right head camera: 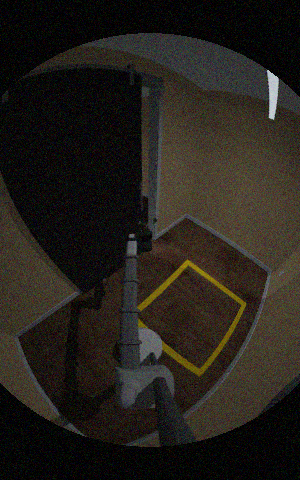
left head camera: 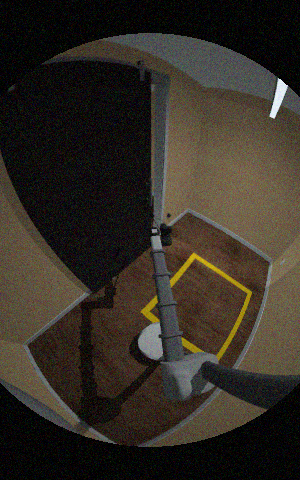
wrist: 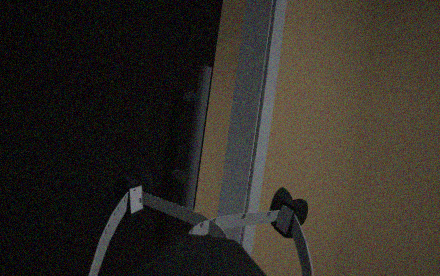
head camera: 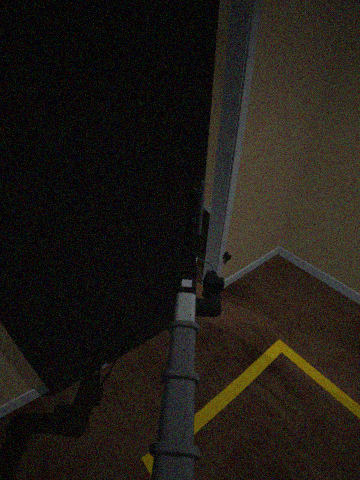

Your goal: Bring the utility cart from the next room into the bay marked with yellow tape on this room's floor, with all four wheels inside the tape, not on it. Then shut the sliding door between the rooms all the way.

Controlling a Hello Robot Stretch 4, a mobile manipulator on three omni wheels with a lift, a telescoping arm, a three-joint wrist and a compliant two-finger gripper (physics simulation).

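Seen in the pictures: gripper, fingertip midpoint: (right head camera: 146, 218) (left head camera: 159, 213) (wrist: 212, 194) (head camera: 210, 252); robot's base, link origin: (right head camera: 141, 345) (left head camera: 157, 340).
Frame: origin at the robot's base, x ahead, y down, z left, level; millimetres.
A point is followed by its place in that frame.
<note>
My gripper (wrist: 212, 194) @[x 927, y -885, z -89 mm] (head camera: 212, 260) is open, its two fingertips wide apart, with nothing seen between them. It stands at the right side of the doorway. An upright grey handle bar (wrist: 198, 135) @[x 1219, y -929, z -49 mm] with short mounts shows ahead of it, left of the door frame (wrist: 245, 110) @[x 1574, y -1023, z -174 mm] (head camera: 228, 125) @[x 1575, y -1281, z -174 mm] (left head camera: 160, 130) @[x 1562, y -1520, z -185 mm], apart from the fingertips. A black area (head camera: 100, 150) @[x 965, y -1280, z 340 mm] (left head camera: 80, 165) @[x 890, y -1356, z 423 mm] (right head camera: 75, 165) @[x 930, y -1368, z 379 mm] fills the doorway; I cannot tell door leaf from dark room there. The yellow tape (head camera: 240, 381) @[x 811, y 26, z -373 mm] (left head camera: 222, 273) @[x 692, y 26, z -1045 mm] (right head camera: 216, 283) @[x 676, y 27, z -1047 mm] outlines the bay on the brown floor. The utility cart does not show in these views.
My extended arm (head camera: 179, 395) @[x 301, y -1007, z -1 mm] (left head camera: 165, 305) @[x 198, y -1011, z 5 mm] (right head camera: 130, 295) @[x 270, y -1007, z -8 mm] reaches from the mast toward the doorway's right side. My round white base (left head camera: 150, 342) @[x -3, y -187, z 81 mm] (right head camera: 151, 345) @[x 8, y -187, z -100 mm] stands beside the tape's near edge. Tan walls with grey skirting enclose the floor. The arm's shadow lies at the left.
</note>
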